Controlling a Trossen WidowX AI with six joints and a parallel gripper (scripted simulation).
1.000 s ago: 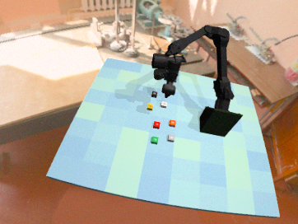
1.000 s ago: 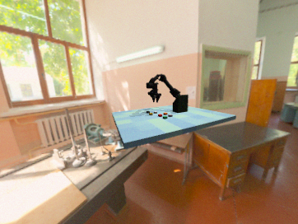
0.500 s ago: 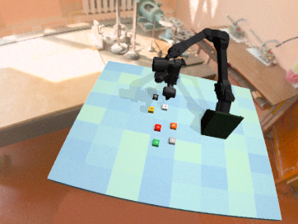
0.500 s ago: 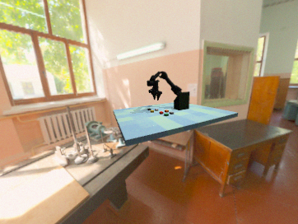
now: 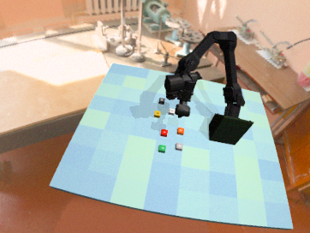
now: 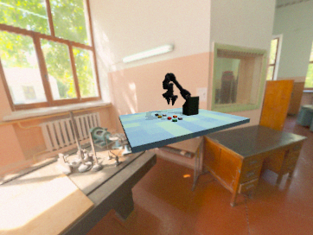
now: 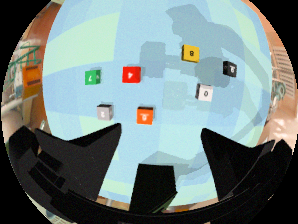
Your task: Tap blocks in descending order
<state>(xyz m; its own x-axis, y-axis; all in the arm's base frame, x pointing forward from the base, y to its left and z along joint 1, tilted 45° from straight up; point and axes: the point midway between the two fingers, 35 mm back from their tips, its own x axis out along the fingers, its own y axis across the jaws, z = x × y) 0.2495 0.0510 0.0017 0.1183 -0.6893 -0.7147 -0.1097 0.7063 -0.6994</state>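
Right now the black block is 150 mm to the right of my gripper tip, 120 mm below it and 110 mm ahead of it. Round my gripper tip: red block 120 mm below, 60 mm to the left, 40 mm ahead; orange block 120 mm below, 40 mm behind, 20 mm to the left; white block 120 mm below, 90 mm to the right, 40 mm ahead.
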